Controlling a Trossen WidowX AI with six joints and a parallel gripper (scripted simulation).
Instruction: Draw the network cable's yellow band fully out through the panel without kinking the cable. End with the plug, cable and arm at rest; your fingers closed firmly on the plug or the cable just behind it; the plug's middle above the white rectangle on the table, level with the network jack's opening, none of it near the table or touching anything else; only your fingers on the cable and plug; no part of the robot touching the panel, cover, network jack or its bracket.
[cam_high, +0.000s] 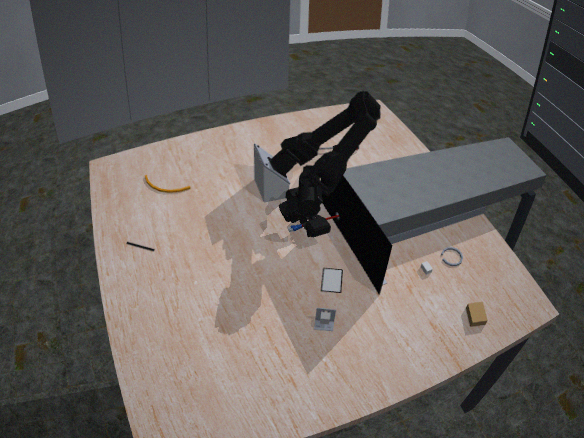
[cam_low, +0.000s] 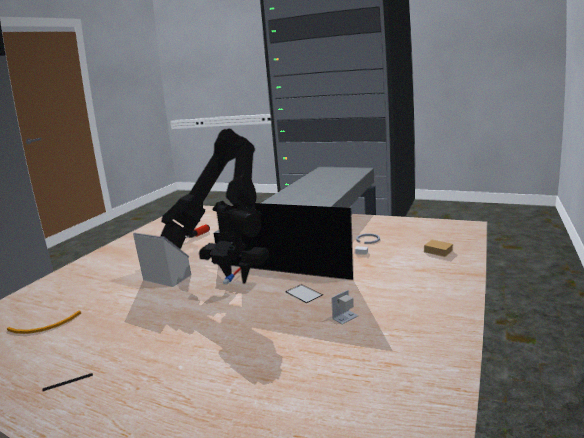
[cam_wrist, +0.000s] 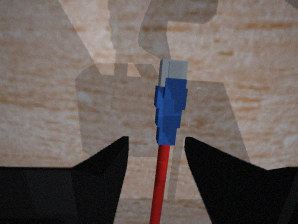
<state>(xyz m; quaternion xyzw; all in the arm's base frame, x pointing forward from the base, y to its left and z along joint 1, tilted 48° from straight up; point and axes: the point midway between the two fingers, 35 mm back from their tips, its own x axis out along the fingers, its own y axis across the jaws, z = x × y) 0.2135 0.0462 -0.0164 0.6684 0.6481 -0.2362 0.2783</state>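
Now: hand 40 mm to the left of the blue plug and 10 mm above it. The rest, counted from my hand: white rectangle: 200 mm ahead, 40 mm below; then network jack: 340 mm ahead, 80 mm to the right; then white block: 280 mm to the left, 270 mm ahead, 30 mm below.
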